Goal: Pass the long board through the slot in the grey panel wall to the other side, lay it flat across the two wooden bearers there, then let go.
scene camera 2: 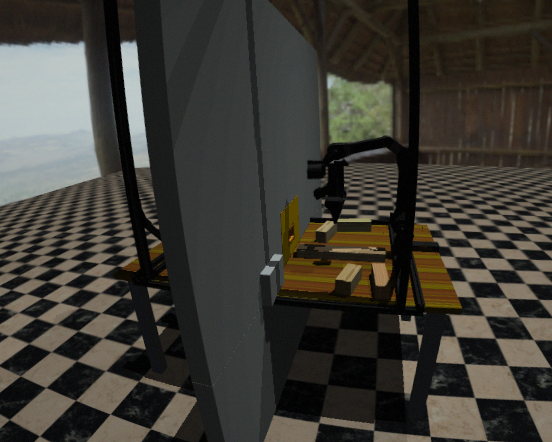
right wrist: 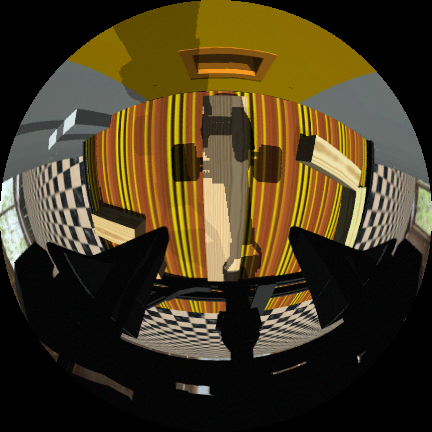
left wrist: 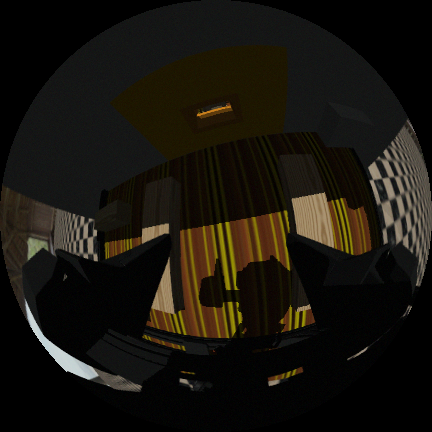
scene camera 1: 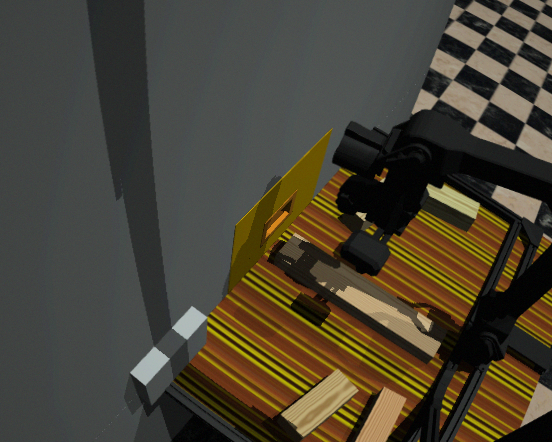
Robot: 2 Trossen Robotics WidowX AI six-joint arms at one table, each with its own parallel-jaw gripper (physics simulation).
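Frame: origin at the left arm's base, x ahead, y left, z up, level; centimetres.
Seen in the pictures: left gripper, fingertip midpoint: [left wrist: 230, 239]; right gripper, fingertip midpoint: [scene camera 2: 336, 219] [right wrist: 230, 232]; right arm's base, link origin: [right wrist: 236, 293] [scene camera 1: 475, 350].
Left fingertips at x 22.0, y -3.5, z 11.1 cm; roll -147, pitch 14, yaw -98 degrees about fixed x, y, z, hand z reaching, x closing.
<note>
Offsets run from my left fingertips to a thing's top centre. "spot": to the spot under its first point.
The long board {dx +45.8, dy -0.3, dz -9.8 cm} [scene camera 1: 380, 309] [scene camera 2: 357, 254] [right wrist: 215, 215] lies flat on the striped table on the right gripper's side, its far end low near the wall. The slot's brown rim {spot: dx +21.1, dy +0.2, dz -7.4 cm} [left wrist: 215, 125] [right wrist: 188, 64] sits in a yellow panel on the grey wall [scene camera 1: 210, 100] [scene camera 2: 215, 200]; no board shows in the slot. My right gripper [scene camera 1: 369, 240] [scene camera 2: 336, 210] [right wrist: 230, 232] is open and empty above the board. In the left wrist view, two wooden bearers, one at left [left wrist: 155, 200] and one at right [left wrist: 310, 215], lie apart, partly hidden by the fingers. My left gripper [left wrist: 230, 239] is open and empty above them.
Wooden blocks {dx +50.5, dy -22.3, dz -8.3 cm} [scene camera 1: 320, 402] {dx +60.5, dy -21.6, dz -8.6 cm} [scene camera 1: 382, 415] {dx +48.5, dy +30.9, dz -8.3 cm} [scene camera 1: 452, 205] {dx +37.4, dy +20.3, dz -8.0 cm} [scene camera 2: 326, 231] [right wrist: 334, 161] lie around the board. A small block {dx +10.0, dy +32.0, dz -8.3 cm} [left wrist: 114, 215] lies beyond the left bearer. A pale block [scene camera 1: 192, 322] [scene camera 2: 271, 272] juts from the wall. Black frame bars edge the table.
</note>
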